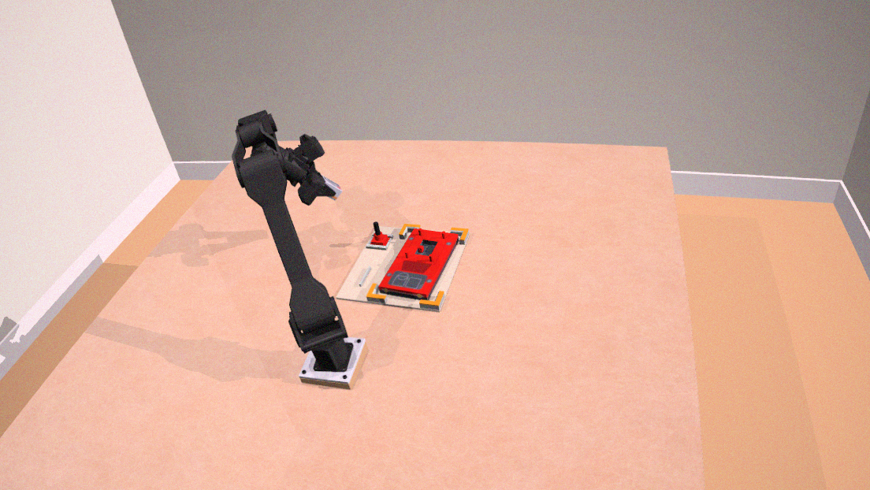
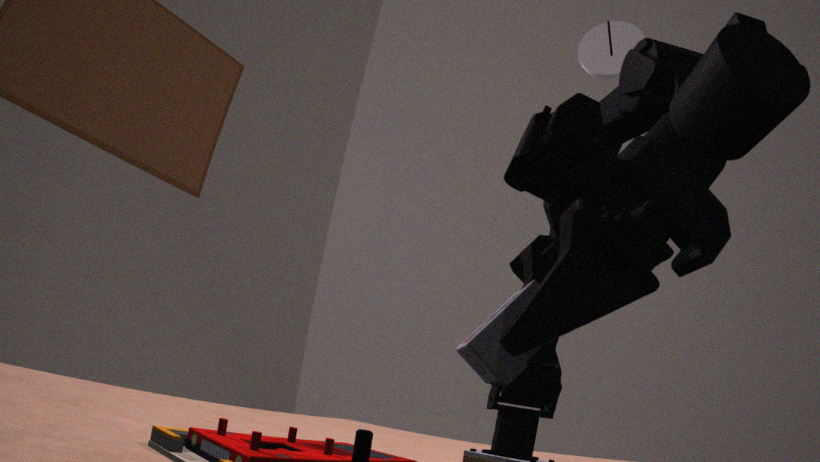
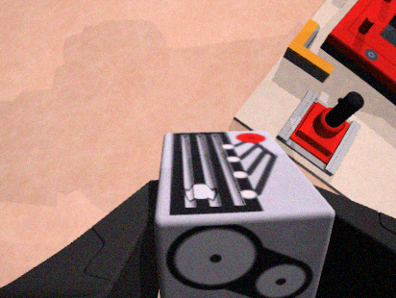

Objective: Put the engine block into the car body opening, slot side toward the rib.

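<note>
Now: gripper tip 10 cm to the left of the black upright peg, 8 cm above it and 5 cm past it. Also, from my gripper tip: grey engine block 1 cm to the left, 1 cm above.
</note>
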